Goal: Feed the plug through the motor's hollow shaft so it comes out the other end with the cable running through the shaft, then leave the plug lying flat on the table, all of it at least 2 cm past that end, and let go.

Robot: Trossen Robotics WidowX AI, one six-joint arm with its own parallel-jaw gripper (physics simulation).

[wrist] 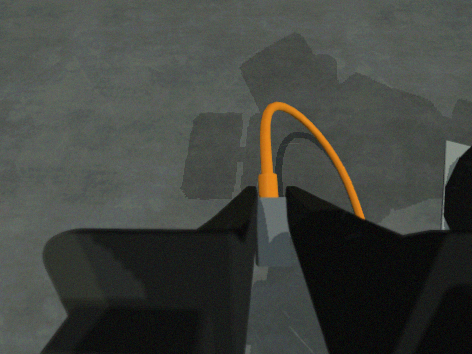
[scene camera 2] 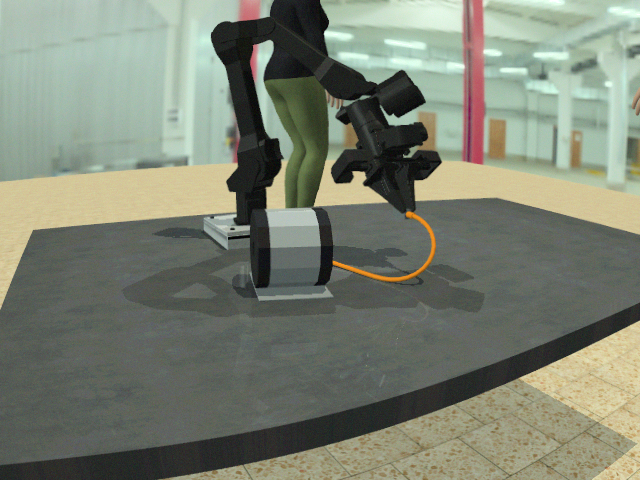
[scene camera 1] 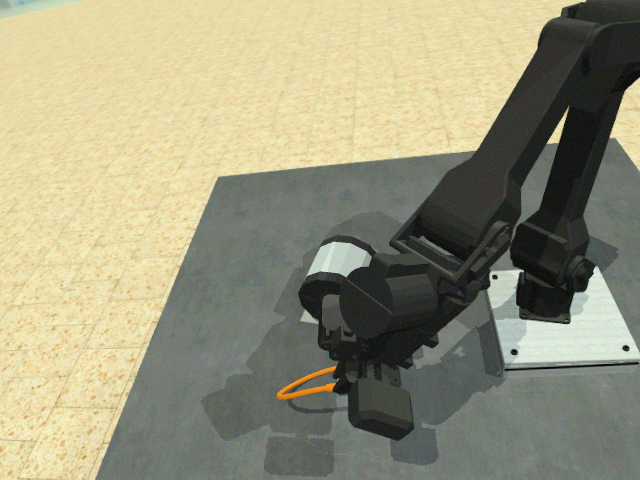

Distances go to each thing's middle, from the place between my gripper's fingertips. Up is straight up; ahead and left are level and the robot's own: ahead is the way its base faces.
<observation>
My hand is 2 cm past the grey plug (wrist: 272,249).
</observation>
